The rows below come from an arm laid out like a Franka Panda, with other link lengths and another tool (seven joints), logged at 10 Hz.
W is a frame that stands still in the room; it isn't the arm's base.
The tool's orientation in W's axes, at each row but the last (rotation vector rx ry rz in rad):
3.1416 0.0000 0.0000
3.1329 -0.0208 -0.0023
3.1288 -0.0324 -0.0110
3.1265 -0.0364 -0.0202
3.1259 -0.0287 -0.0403
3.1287 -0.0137 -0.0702
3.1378 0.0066 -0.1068
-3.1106 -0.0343 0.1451
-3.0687 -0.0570 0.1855
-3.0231 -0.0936 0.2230
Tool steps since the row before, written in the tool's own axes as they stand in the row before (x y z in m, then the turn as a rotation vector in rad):
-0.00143 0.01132 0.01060 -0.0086 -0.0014 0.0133
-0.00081 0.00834 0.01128 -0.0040 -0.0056 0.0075
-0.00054 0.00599 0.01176 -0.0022 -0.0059 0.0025
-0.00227 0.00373 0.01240 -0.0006 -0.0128 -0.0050
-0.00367 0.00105 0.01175 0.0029 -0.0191 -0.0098
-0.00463 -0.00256 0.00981 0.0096 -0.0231 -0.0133
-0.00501 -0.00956 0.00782 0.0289 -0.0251 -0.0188
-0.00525 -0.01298 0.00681 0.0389 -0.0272 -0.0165
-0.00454 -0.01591 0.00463 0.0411 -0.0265 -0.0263
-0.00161 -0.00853 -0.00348 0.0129 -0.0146 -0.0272
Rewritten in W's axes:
-0.00143 -0.01132 -0.01060 -0.0086 0.0014 -0.0133
-0.00094 -0.00843 -0.01121 -0.0039 0.0056 -0.0075
-0.00075 -0.00612 -0.01168 -0.0021 0.0059 -0.0026
-0.00252 -0.00386 -0.01231 -0.0002 0.0129 0.0048
-0.00399 -0.00116 -0.01163 0.0035 0.0192 0.0094
-0.00504 0.00248 -0.00962 0.0104 0.0232 0.0126
-0.00557 0.00952 -0.00748 0.0300 0.0253 0.0167
-0.00613 0.01303 -0.00592 0.0397 0.0277 0.0136
-0.00559 0.01598 -0.00295 0.0431 0.0264 0.0230
-0.00152 0.00799 0.00461 0.0160 0.0126 0.0266

